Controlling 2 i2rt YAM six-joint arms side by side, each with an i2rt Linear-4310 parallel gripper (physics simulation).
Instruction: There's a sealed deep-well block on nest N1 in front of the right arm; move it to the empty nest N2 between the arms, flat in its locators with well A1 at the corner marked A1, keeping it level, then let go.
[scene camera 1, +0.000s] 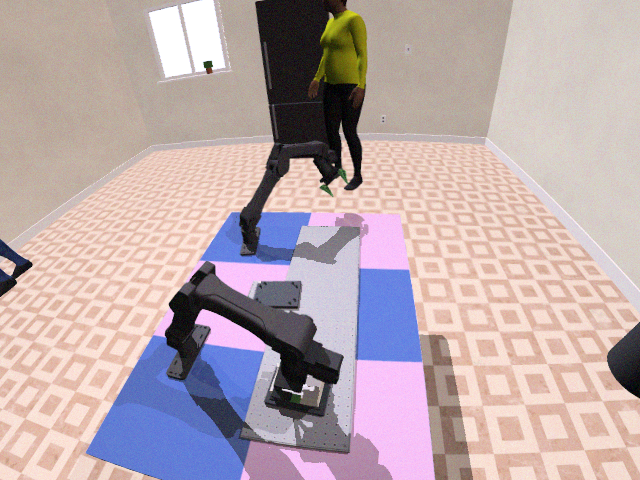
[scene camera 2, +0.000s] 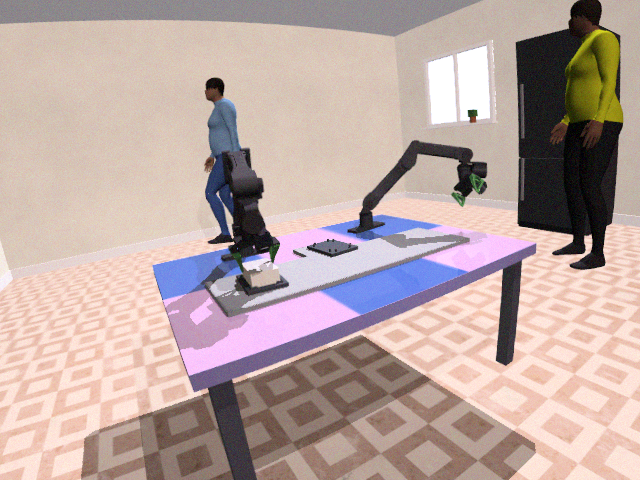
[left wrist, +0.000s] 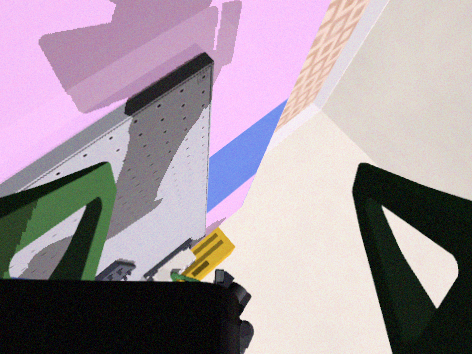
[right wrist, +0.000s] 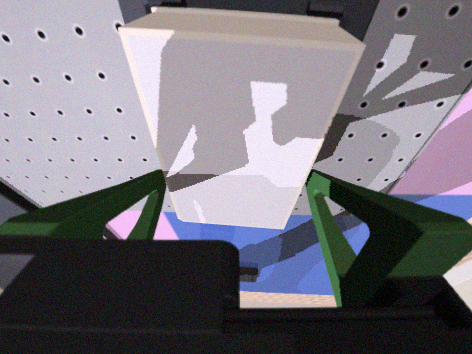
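Seen in the pictures: left gripper, fingertip midpoint: (scene camera 1: 340, 190) (scene camera 2: 469, 199) (left wrist: 234, 176); right gripper, fingertip midpoint: (scene camera 1: 291, 382) (scene camera 2: 257, 267) (left wrist: 171, 275) (right wrist: 235, 177); left arm's base at its link origin: (scene camera 1: 250, 241) (scene camera 2: 366, 228); right arm's base at its link origin: (scene camera 1: 189, 350) (scene camera 2: 246, 254).
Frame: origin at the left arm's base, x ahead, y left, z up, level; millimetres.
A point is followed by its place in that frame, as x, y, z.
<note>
The sealed deep-well block (scene camera 1: 311, 397) @[257, -762, 66] (scene camera 2: 262, 277) @[280, -741, 50] (right wrist: 240, 125) @[249, -725, 67], pale with a whitish top, sits on the dark nest N1 (scene camera 2: 281, 284) @[310, -701, 23]. My right gripper (scene camera 2: 256, 262) @[205, -711, 56] (right wrist: 235, 177) @[205, -711, 56] is open and pointed down over the block, its green fingertips close beside the block's two long sides in the right wrist view. Whether they touch it is unclear. The arm hides part of the block in scene camera 1. Dark nest N2 (scene camera 1: 279, 293) @[156, -360, 25] (scene camera 2: 332, 247) @[165, -370, 25] is empty, with small locators around its edge; its A1 mark is not readable. My left gripper (scene camera 1: 338, 189) @[440, 164, 134] (scene camera 2: 471, 197) @[440, 164, 134] (left wrist: 234, 176) @[440, 164, 134] is open and empty, high beyond the board's far end.
Both nests stand on a grey perforated board (scene camera 1: 330, 310) @[331, -446, 13] (scene camera 2: 361, 263) @[356, -420, 13] (left wrist: 165, 145) @[430, -56, 13] on the blue and pink table. The right arm's upper links pass beside N2 in scene camera 1. A yellow slotted object (left wrist: 212, 250) shows in the left wrist view. Two people stand beyond the table.
</note>
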